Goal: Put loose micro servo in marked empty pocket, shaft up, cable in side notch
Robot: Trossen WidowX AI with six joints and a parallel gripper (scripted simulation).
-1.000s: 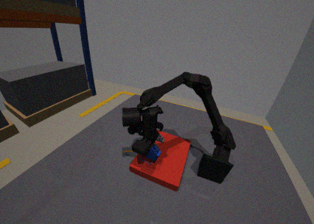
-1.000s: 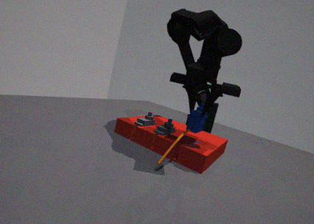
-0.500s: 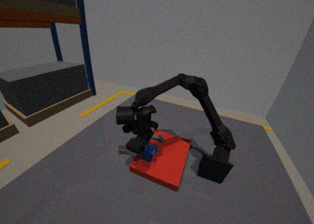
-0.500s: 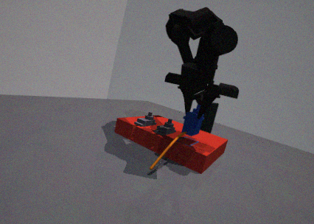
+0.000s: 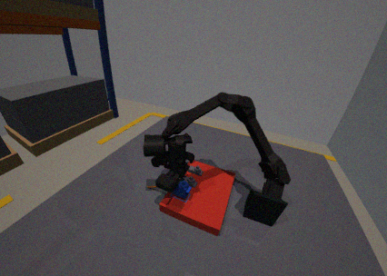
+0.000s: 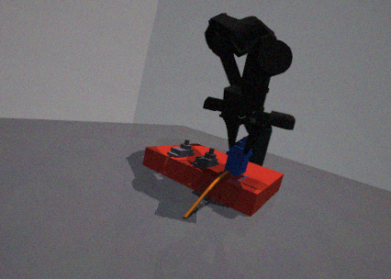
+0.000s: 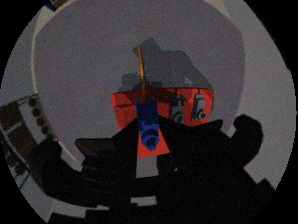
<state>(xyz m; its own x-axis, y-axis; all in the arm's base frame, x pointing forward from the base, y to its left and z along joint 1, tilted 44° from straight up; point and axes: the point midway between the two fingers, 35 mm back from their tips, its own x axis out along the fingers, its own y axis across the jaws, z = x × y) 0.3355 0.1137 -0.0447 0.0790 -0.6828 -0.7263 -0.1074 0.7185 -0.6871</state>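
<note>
The red deck is 110 mm behind my gripper tip, 90 mm to the right of it and 80 mm below it.
</note>
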